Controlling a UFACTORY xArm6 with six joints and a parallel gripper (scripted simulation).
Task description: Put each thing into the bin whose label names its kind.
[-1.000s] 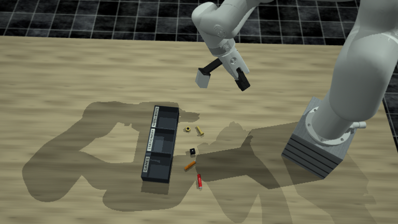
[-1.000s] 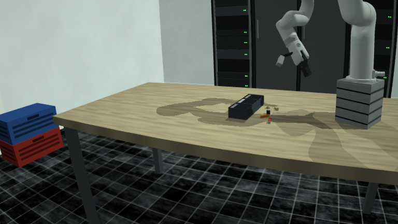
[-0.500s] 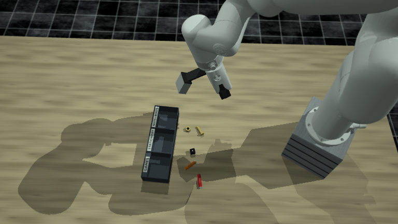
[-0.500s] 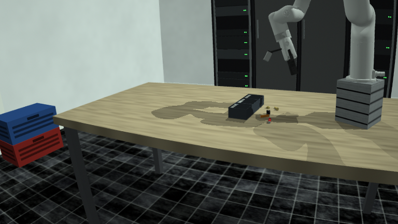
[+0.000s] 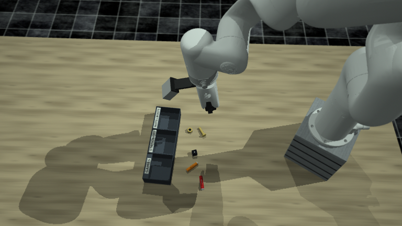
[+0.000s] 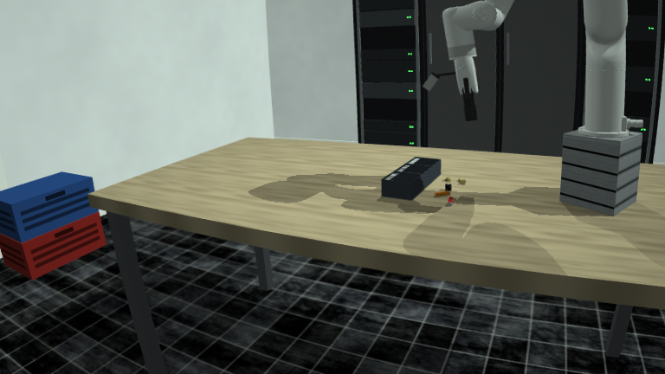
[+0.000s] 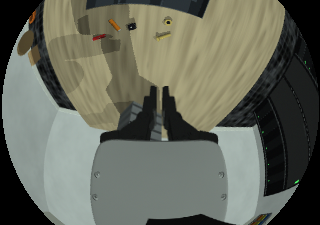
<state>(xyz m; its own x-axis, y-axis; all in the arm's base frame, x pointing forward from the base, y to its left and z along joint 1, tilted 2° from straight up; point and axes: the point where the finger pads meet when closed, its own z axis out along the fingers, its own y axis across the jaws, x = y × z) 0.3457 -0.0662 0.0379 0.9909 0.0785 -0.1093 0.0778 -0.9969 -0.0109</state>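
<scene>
My hand is 15 cm short of the dark three-part bin, 5 cm to the right of it and 18 cm above it. The rest, counted from my hand: brass nut (6 cm ahead, 1 cm to the right, 20 cm below); black die (5 cm ahead, 8 cm to the left, 19 cm below); brass bolt (2 cm ahead, 1 cm to the left, 19 cm below).
</scene>
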